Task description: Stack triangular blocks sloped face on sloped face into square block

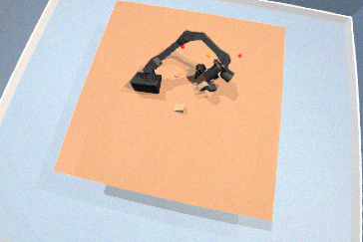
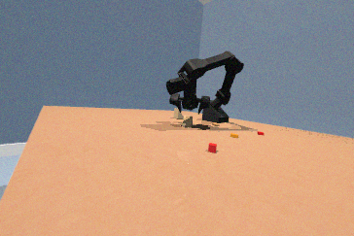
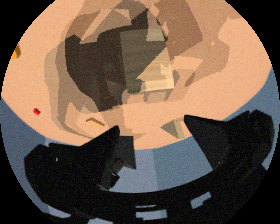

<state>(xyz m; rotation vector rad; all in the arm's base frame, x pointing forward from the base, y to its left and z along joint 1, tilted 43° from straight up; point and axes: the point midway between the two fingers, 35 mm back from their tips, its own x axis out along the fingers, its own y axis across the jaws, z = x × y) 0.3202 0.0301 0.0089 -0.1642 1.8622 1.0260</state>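
My gripper tip is 4 cm short of the pale triangular block, 3 cm to the right of it and 3 cm above it. Round my gripper tip: red cube (27 cm to the left, 27 cm ahead, 5 cm below); then tan piece (13 cm behind, 8 cm to the left, 5 cm below); then orange piece (25 cm to the left, 5 cm below, 5 cm ahead).
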